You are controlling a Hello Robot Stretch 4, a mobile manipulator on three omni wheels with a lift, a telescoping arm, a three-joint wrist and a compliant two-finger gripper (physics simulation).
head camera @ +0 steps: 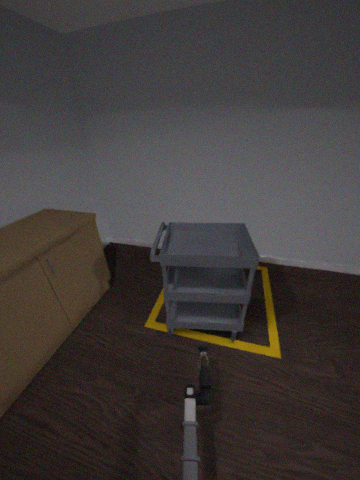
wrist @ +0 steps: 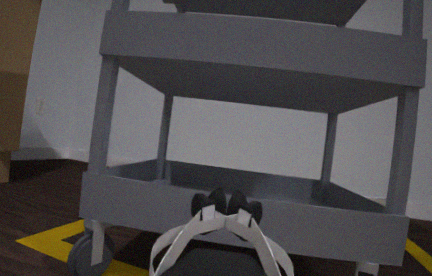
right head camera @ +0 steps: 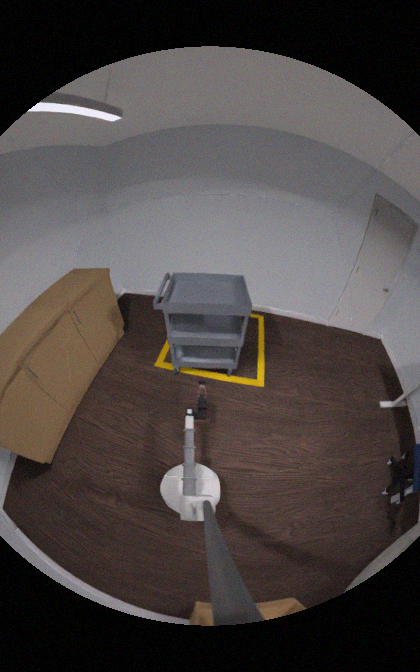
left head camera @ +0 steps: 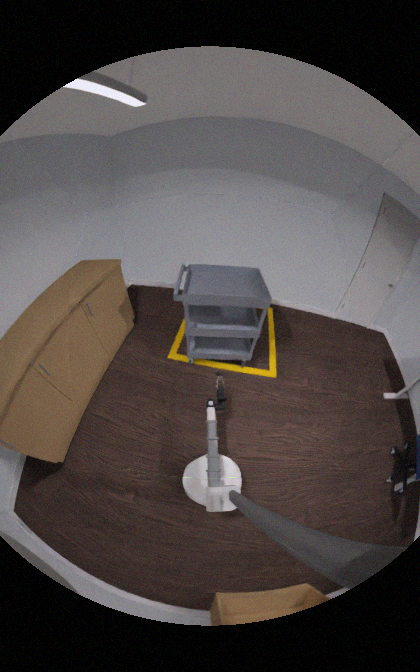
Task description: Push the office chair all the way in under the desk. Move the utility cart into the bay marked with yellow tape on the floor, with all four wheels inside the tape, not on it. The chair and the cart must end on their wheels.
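Places are measured from the robot's base along level axes (x left, y ahead, z down), in centimetres.
Where they show: gripper, fingertip midpoint: [head camera: 203, 345] [wrist: 227, 204].
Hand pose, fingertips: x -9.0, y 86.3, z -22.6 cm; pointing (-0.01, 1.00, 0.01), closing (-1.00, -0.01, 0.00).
After its pixels a point has its place.
The grey three-shelf utility cart [head camera: 210, 261] @[y 106.7, x -12.9, z -79.2 cm] [left head camera: 224, 300] [right head camera: 207, 307] [wrist: 250, 232] stands upright on its wheels, mostly over the bay of yellow tape [head camera: 273, 320] @[y 125.4, x -76.7, z 2.6 cm] [left head camera: 272, 340] [right head camera: 261, 350] [wrist: 45, 240] @[y 121.1, x 35.3, z 2.6 cm]. Its two near wheels are at the near tape strip; the near left one looks to be on it in the head view. The far wheels are hidden. My gripper [head camera: 203, 351] @[y 86.3, x -9.0, z -22.6 cm] [left head camera: 219, 376] [right head camera: 202, 384] [wrist: 227, 204] @[y 86.3, x -9.0, z -22.6 cm] is shut with its fingertips together, low in front of the bottom shelf's near side. Whether it touches the cart is unclear. Part of the office chair [left head camera: 404, 465] [right head camera: 401, 475] shows at the right edge.
A wooden cabinet [head camera: 60, 270] @[y 117.9, x 97.4, z -61.9 cm] [left head camera: 75, 345] [right head camera: 65, 350] stands left of the bay. A white wall [head camera: 225, 175] @[y 227.9, x -39.6, z -104.5 cm] is behind the cart. A white desk leg [left head camera: 396, 395] [right head camera: 392, 404] shows at the right, and an open wooden box [left head camera: 265, 607] behind my base [left head camera: 195, 480] [right head camera: 172, 487].
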